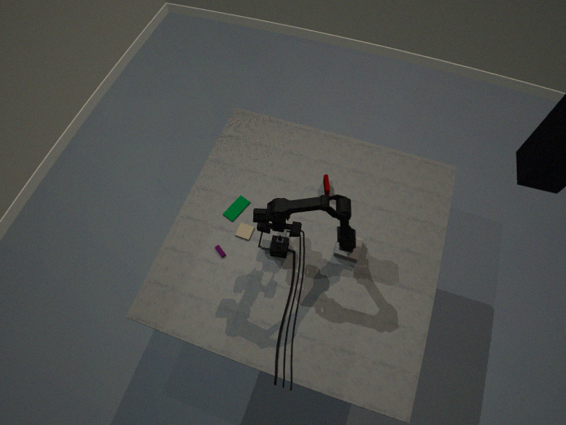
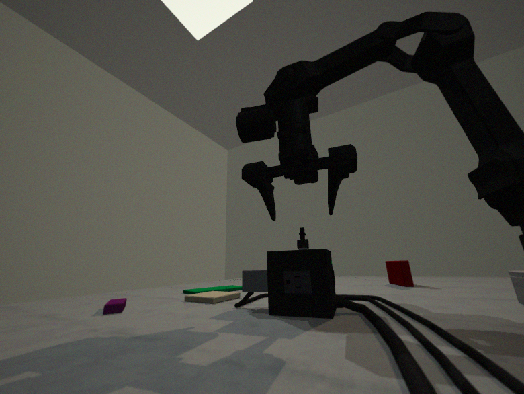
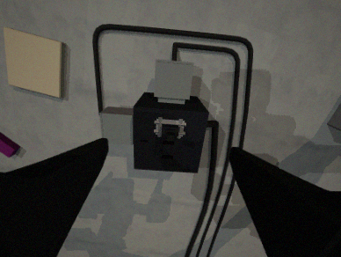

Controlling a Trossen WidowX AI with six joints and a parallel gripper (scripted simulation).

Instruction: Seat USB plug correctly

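Now: the USB plug 40 mm below my gripper tip. Also, from my gripper tip: purple block 270 mm ahead, 110 mm to the left, 120 mm below; beige tile 190 mm ahead, 20 mm to the right, 130 mm below; green flat plate 270 mm ahead, 130 mm to the right, 130 mm below.
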